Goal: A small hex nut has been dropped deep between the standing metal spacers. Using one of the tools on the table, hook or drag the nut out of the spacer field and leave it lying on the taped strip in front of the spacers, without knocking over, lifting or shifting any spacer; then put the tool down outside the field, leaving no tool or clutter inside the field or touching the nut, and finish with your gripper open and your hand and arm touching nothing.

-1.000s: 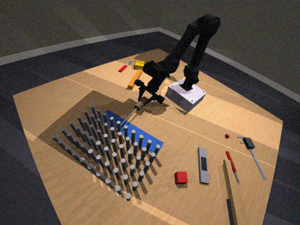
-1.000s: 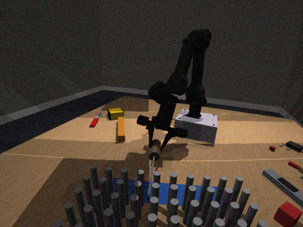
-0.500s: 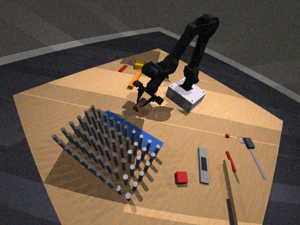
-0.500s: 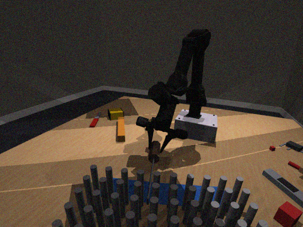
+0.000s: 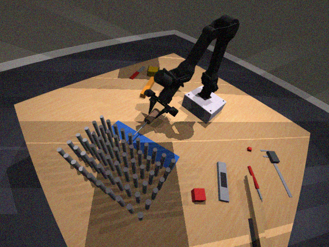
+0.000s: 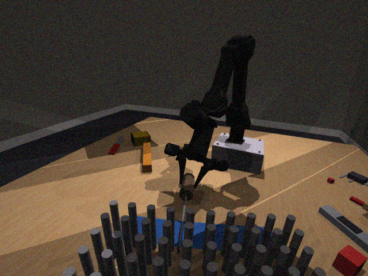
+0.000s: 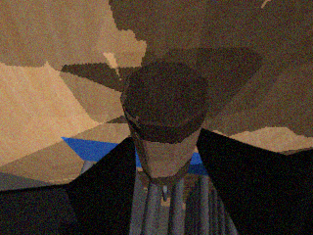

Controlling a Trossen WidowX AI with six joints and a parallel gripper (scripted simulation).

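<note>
The blue taped strip is 110 mm ahead of my gripper tip, 90 mm to the left of it and 40 mm below it. From my gripper tip the other things lie so: orange handle: 140 mm behind, 260 mm to the right, 20 mm below; red block: 60 mm ahead, 400 mm to the left, 20 mm below; hook tool: 100 mm ahead, 40 mm to the left, 10 mm below.
</note>
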